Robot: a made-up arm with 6 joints. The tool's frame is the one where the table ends. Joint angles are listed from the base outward.
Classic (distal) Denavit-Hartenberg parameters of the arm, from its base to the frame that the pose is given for. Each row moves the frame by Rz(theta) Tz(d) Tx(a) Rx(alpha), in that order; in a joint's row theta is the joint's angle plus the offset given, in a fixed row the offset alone. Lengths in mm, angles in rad.
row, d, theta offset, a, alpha
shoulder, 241.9, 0, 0, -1.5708
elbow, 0, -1.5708, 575.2, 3.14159
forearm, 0, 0, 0, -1.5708
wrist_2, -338.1, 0, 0, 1.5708
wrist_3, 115.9, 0, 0, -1.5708
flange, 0, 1.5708, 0, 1.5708
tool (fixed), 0, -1.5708, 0, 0
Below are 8 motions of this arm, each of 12 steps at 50 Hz.
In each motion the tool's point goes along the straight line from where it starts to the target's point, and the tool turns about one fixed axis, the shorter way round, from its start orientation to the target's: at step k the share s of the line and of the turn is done. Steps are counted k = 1, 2, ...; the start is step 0. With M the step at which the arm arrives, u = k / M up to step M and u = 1 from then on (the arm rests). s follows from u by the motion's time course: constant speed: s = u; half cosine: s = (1 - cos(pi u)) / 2; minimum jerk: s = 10 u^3 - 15 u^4 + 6 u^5.
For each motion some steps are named. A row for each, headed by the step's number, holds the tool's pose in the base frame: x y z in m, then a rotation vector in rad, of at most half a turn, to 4 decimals.
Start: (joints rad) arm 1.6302 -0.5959 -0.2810 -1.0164 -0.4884 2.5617
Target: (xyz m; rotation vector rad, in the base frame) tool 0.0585 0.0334 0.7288 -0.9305 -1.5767 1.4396
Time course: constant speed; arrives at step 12
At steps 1, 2, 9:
1: 0.0591 0.0328 0.7290 -0.9401 -1.5971 1.4835
2: 0.0591 0.0328 0.7290 -0.9393 -1.5952 1.4795
9: 0.0587 0.0332 0.7288 -0.9331 -1.5823 1.4515

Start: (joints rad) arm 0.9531 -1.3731 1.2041 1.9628 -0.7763 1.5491
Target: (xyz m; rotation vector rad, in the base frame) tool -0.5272 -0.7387 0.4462 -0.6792 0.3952 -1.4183
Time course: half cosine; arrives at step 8
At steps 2, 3, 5, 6, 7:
2: -0.5564 -0.7174 0.4454 -0.6373 0.3546 -1.4592
3: -0.5508 -0.7214 0.4455 -0.6453 0.3623 -1.4515
5: -0.5377 -0.7310 0.4459 -0.6641 0.3806 -1.4332
6: -0.5322 -0.7350 0.4461 -0.6721 0.3883 -1.4254
7: -0.5285 -0.7377 0.4462 -0.6773 0.3934 -1.4201

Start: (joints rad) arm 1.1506 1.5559 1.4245 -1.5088 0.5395 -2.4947
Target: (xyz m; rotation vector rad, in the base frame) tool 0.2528 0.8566 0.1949 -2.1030 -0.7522 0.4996
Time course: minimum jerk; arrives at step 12
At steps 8, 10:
8: 0.2778 0.8477 0.1732 -2.1390 -0.7363 0.4781
10: 0.2570 0.8551 0.1912 -2.1091 -0.7495 0.4960

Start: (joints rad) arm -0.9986 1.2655 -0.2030 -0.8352 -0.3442 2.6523
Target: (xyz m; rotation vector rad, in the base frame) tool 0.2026 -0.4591 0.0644 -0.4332 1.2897 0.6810
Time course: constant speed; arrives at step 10
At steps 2, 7, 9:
2: 0.2038 -0.4602 0.0686 -0.4813 1.2465 0.7411
7: 0.2030 -0.4595 0.0660 -0.4513 1.2737 0.7036
9: 0.2027 -0.4592 0.0649 -0.4392 1.2844 0.6886

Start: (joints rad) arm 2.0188 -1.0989 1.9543 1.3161 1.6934 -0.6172
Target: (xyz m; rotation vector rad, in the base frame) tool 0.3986 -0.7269 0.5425 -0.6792 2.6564 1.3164
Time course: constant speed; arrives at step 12
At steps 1, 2, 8, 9, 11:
1: 0.3984 -0.7587 0.4316 -0.6428 2.6631 1.3509
2: 0.3984 -0.7558 0.4417 -0.6461 2.6625 1.3478
8: 0.3985 -0.7385 0.5022 -0.6660 2.6589 1.3290
9: 0.3986 -0.7356 0.5122 -0.6693 2.6583 1.3258
11: 0.3986 -0.7298 0.5324 -0.6759 2.6570 1.3195

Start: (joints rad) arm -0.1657 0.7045 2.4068 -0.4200 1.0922 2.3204
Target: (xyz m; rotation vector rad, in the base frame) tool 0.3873 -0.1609 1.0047 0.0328 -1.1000 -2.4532
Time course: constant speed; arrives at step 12
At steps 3, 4, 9, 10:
3: 0.3612 -0.1649 1.0173 -0.2276 -1.1975 -2.4758
4: 0.3641 -0.1645 1.0159 -0.1982 -1.1870 -2.4744
9: 0.3786 -0.1622 1.0089 -0.0530 -1.1333 -2.4632
10: 0.3815 -0.1618 1.0075 -0.0243 -1.1223 -2.4601

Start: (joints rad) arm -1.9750 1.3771 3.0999 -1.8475 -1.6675 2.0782
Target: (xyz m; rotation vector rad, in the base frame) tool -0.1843 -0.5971 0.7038 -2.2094 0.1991 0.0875
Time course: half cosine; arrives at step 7
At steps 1, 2, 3, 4, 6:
1: -0.2145 -0.5862 0.7037 -2.2072 0.2334 0.0735
2: -0.2101 -0.5878 0.7037 -2.2075 0.2284 0.0756
3: -0.2037 -0.5901 0.7037 -2.2080 0.2212 0.0785
4: -0.1967 -0.5927 0.7038 -2.2085 0.2132 0.0818
6: -0.1859 -0.5965 0.7038 -2.2093 0.2009 0.0868

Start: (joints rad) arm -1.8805 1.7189 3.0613 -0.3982 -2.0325 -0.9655
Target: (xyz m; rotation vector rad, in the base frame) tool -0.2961 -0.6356 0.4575 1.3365 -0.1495 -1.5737
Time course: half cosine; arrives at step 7
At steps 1, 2, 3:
1: -0.3110 -0.6245 0.4752 1.3311 -0.2426 -1.5848
2: -0.3089 -0.6261 0.4727 1.3320 -0.2290 -1.5833
3: -0.3057 -0.6284 0.4689 1.3332 -0.2093 -1.5810

